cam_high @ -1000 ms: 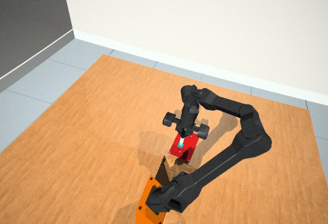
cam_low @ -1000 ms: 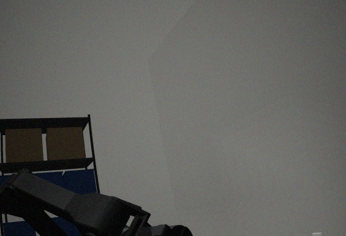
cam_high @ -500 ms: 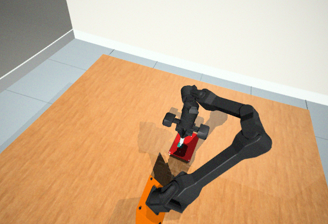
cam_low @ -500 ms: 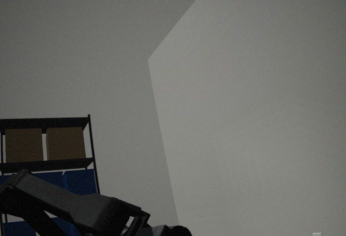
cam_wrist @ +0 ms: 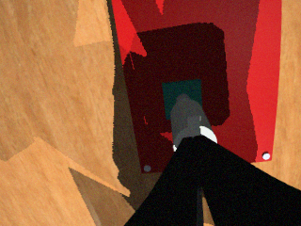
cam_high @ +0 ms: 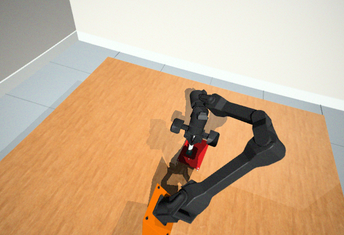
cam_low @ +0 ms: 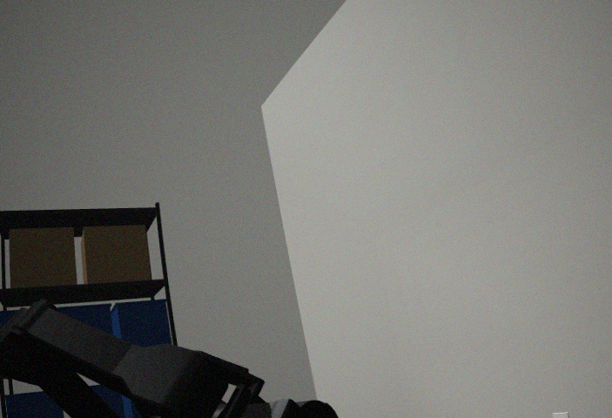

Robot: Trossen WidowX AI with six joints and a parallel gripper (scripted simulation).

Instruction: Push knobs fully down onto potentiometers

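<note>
Now: the teal potentiometer 30 mm below my gripper tip. Also, from my gripper tip: knob (80 mm ahead, 30 mm below).
</note>
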